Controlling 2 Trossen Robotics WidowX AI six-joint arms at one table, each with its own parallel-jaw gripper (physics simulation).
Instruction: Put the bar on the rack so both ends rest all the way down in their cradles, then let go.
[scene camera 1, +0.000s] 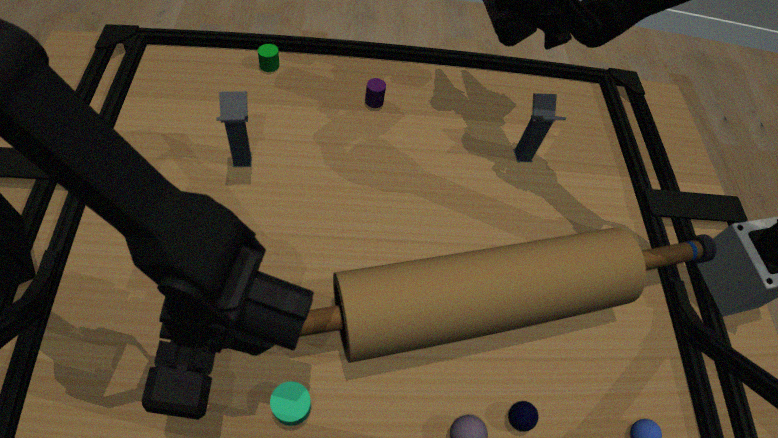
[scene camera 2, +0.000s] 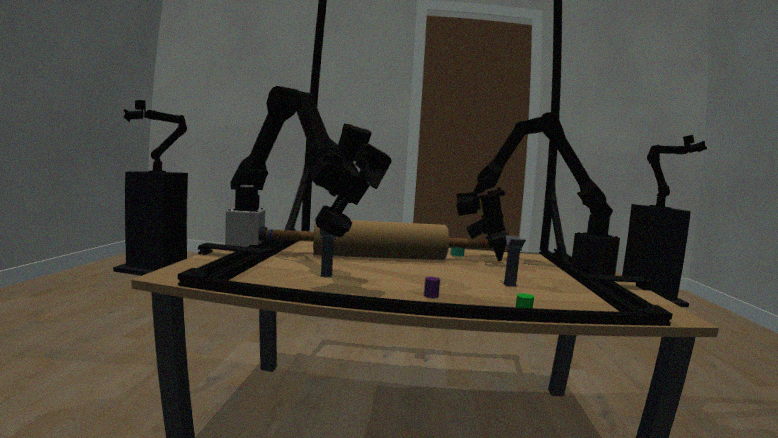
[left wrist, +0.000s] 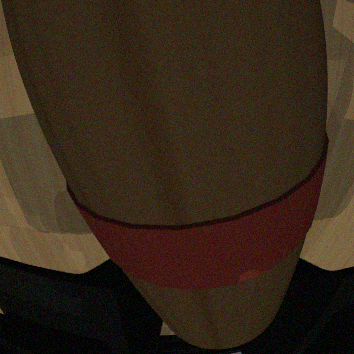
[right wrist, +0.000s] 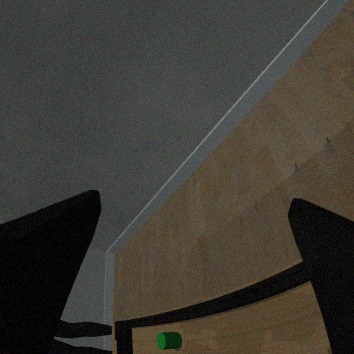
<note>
My left gripper (scene camera 1: 188, 352) grips a bar (scene camera 2: 375, 239), which still rests on the table. My right gripper (scene camera 2: 360, 208) is open, holding nothing.
The bar is seen too in the left wrist view (left wrist: 194, 147). My left gripper shows as well in scene camera 2 (scene camera 2: 499, 259). My right gripper shows as well in the right wrist view (right wrist: 198, 205). The right wrist view misses the bar: it is out of frame.
</note>
